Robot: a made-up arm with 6 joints.
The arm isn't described. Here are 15 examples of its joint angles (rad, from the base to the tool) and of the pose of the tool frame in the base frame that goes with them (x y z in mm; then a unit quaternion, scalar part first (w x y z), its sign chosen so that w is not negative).
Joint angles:
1: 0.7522 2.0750 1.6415 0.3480 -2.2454 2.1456
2: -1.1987 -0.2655 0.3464 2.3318 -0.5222 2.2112
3: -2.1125 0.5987 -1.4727 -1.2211 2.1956 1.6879
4: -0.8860 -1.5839 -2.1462 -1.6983 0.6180 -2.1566
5: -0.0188 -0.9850 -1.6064 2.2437 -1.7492 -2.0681
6: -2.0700 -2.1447 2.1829 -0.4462 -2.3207 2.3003
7: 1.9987 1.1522 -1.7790 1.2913 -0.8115 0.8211
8: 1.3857 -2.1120 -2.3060 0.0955 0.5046 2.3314
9: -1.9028 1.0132 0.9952 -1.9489 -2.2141 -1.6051
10: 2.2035 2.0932 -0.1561 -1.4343 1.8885 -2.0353
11: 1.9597 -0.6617 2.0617 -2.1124 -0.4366 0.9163
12: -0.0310 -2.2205 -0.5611 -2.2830 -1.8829 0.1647
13: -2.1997 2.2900 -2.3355 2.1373 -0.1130 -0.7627
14: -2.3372 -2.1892 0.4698 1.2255 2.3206 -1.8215
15: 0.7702 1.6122 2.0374 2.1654 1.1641 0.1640
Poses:
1: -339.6 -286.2 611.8 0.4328 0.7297 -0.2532 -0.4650
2: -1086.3 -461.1 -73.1 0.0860 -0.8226 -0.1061 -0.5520
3: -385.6 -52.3 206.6 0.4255 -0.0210 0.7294 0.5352
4: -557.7 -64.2 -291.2 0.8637 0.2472 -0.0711 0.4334
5: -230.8 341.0 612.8 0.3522 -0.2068 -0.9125 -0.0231
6: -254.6 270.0 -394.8 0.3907 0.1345 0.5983 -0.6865
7: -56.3 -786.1 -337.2 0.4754 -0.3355 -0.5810 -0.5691
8: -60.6 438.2 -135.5 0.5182 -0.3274 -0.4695 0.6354
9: -352.5 -128.5 -145.6 0.4726 -0.6034 -0.0707 -0.6383
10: -305.4 133.6 505.9 0.2930 0.6953 0.5154 -0.4063
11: -638.4 74.5 -78.6 0.1016 0.4942 0.2176 0.8355
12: -642.0 176.3 226.0 0.3756 0.5529 0.6266 -0.4008
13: -499.6 600.0 935.3 0.0991 0.5798 -0.7916 0.1654
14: -311.0 473.4 -210.1 0.2883 -0.4000 0.0276 -0.8696
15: 96.6 -895.6 -52.5 0.3573 -0.0299 -0.3269 -0.8744
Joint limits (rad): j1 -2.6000..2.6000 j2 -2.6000..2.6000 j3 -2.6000..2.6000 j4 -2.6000..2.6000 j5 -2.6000..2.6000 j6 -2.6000..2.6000
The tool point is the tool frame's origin. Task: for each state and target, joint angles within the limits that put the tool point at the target. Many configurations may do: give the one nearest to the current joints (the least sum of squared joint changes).
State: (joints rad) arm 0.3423 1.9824 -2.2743 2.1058 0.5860 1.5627
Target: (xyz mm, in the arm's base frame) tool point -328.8 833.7 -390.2
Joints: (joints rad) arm -0.3276 2.0749 -2.2582 1.8220 0.2560 1.5624
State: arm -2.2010 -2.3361 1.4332 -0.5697 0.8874 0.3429
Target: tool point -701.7 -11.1 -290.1
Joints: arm -2.3190 -2.6000 0.4831 -1.5456 0.9318 0.5210
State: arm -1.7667 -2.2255 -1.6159 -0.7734 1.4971 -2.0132
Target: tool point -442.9 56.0 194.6
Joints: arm -1.6858 -2.1505 -1.9830 -1.1570 2.3068 -2.3390
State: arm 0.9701 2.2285 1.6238 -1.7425 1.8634 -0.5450
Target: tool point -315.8 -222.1 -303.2
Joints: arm 0.7609 1.8618 1.9792 -1.9206 1.4859 -0.6086
